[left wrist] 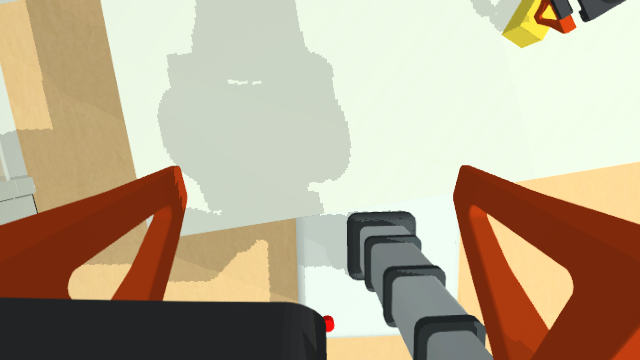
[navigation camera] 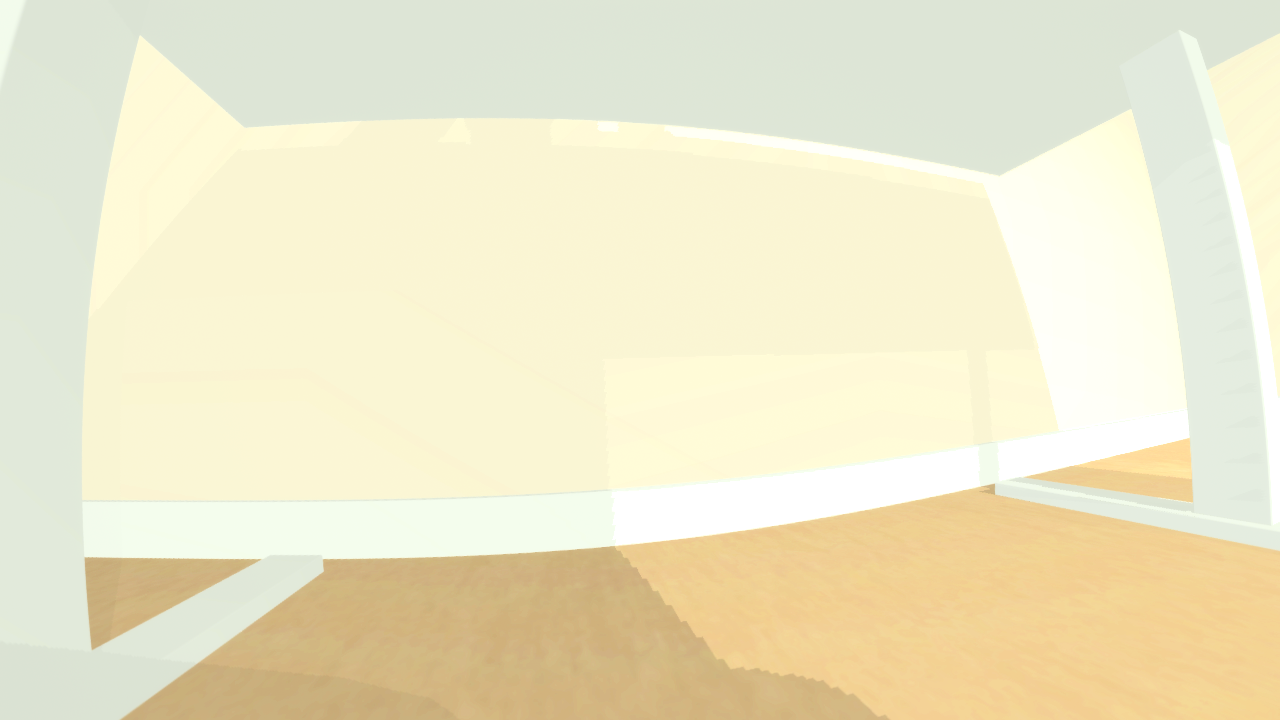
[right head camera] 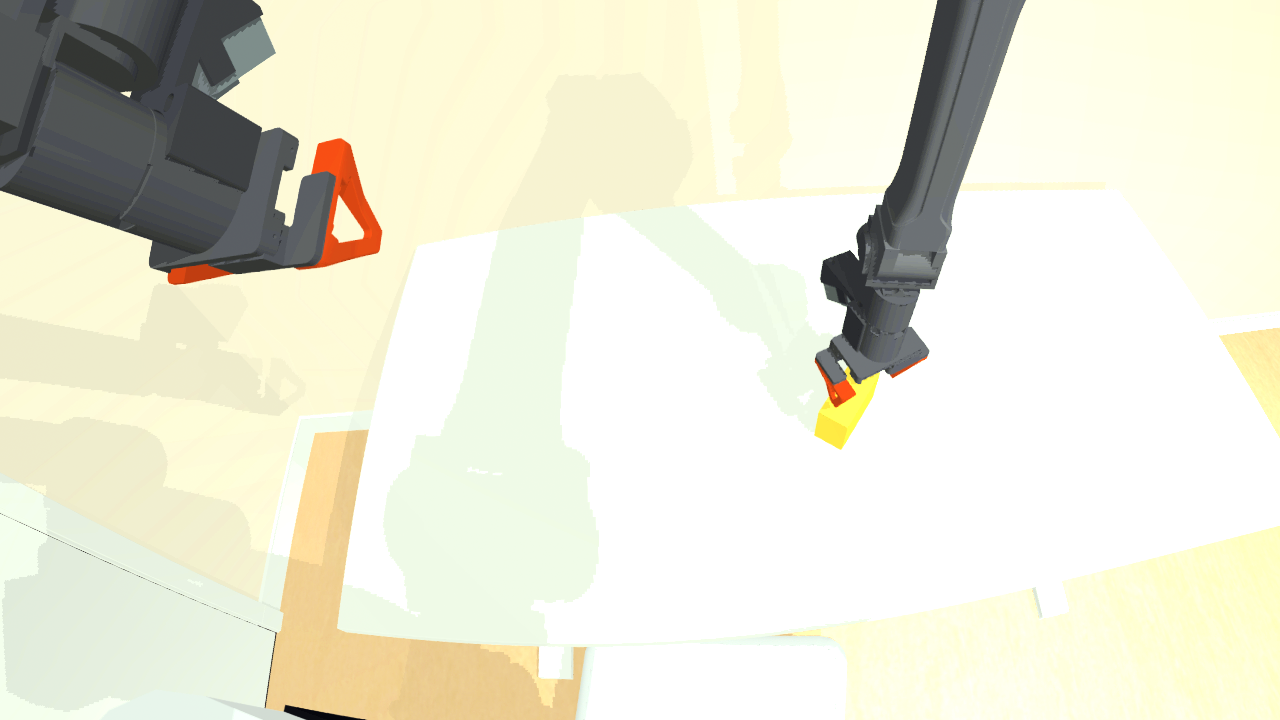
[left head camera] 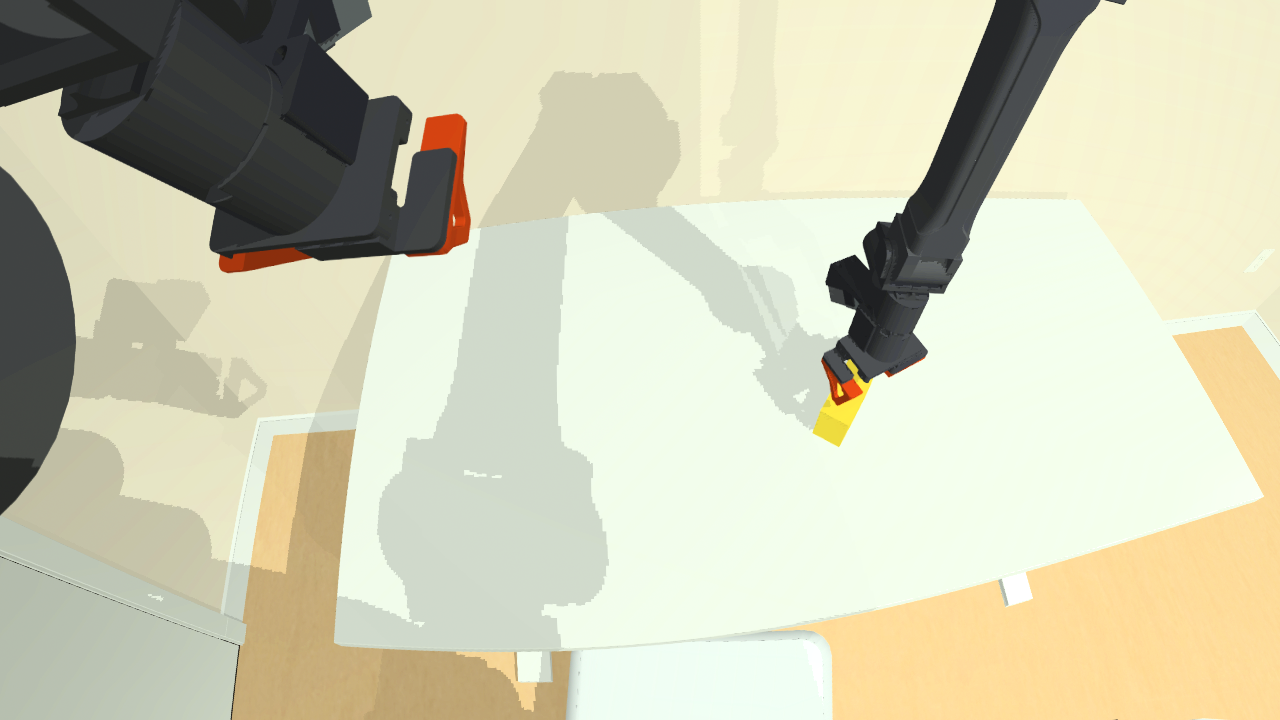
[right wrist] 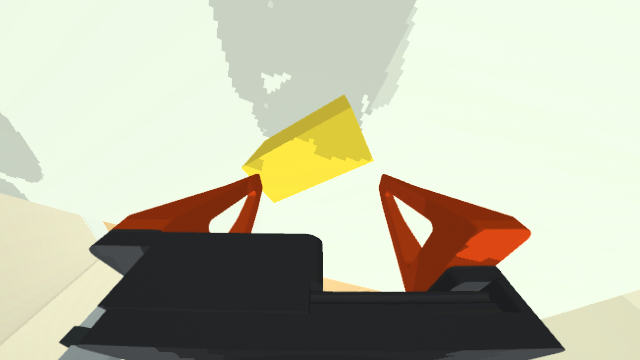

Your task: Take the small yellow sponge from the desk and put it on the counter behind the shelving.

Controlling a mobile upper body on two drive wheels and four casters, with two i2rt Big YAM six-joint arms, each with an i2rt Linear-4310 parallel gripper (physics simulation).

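Frame: origin at the left arm's base, x ahead, y down, z left, level; centimetres.
Seen in the pictures: left gripper, fingertip midpoint: (left wrist: pixel 320 181) (right head camera: pixel 322 249) (left head camera: pixel 392 237); right gripper, fingertip midpoint: (left wrist: pixel 560 5) (right head camera: pixel 862 388) (left head camera: pixel 861 387) (right wrist: pixel 320 180).
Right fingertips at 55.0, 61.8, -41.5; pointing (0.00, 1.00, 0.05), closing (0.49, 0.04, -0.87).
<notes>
A point is followed by its place in that frame, as x, y, z.
The small yellow sponge (left head camera: pixel 835 427) @[50.5, 64.8, -37.8] (right head camera: pixel 832 429) @[50.7, 65.0, -37.5] (left wrist: pixel 525 27) @[51.7, 62.8, -36.3] (right wrist: pixel 310 157) @[55.9, 62.8, -40.0] is a block lying on the white desk (left head camera: pixel 1029 385) @[60.1, 69.0, -75.7] (right head camera: pixel 1029 429) @[52.6, 69.0, -69.8] (left wrist: pixel 425 100) @[40.6, 69.0, -21.7] (right wrist: pixel 500 125) @[66.3, 69.0, -56.2]. My right gripper (left head camera: pixel 866 385) @[55.0, 61.8, -41.5] (right head camera: pixel 868 386) @[55.0, 61.8, -41.5] (right wrist: pixel 320 180) @[55.0, 61.8, -41.5] is open above it. In the right wrist view the sponge lies slanted ahead of the fingertips, and the left-hand fingertip overlaps its near corner. Part of the sponge is hidden under this gripper in the head views. My left gripper (left head camera: pixel 344 255) @[33.7, 14.0, -0.9] (right head camera: pixel 274 262) (left wrist: pixel 320 181) @[33.7, 14.0, -0.9] is open and empty, off the picture-left of the desk. The counter and shelving cannot be made out.
A white seat (left head camera: pixel 698 685) @[20.5, 115.0, -21.8] (right head camera: pixel 711 685) @[21.1, 115.0, -22.2] stands at the desk's lower edge. A pale cabinet-like block (left head camera: pixel 107 644) @[5.4, 93.7, 101.3] is at the lower left. A grey ribbed post (left wrist: pixel 415 295) @[5.0, 66.9, -19.8] rises in the left wrist view. The navigation camera shows the desk's underside (navigation camera: pixel 626 53) and legs (navigation camera: pixel 44 358) @[57.2, 113.8, 17.7] (navigation camera: pixel 1208 313) @[72.5, 111.2, -100.7].
</notes>
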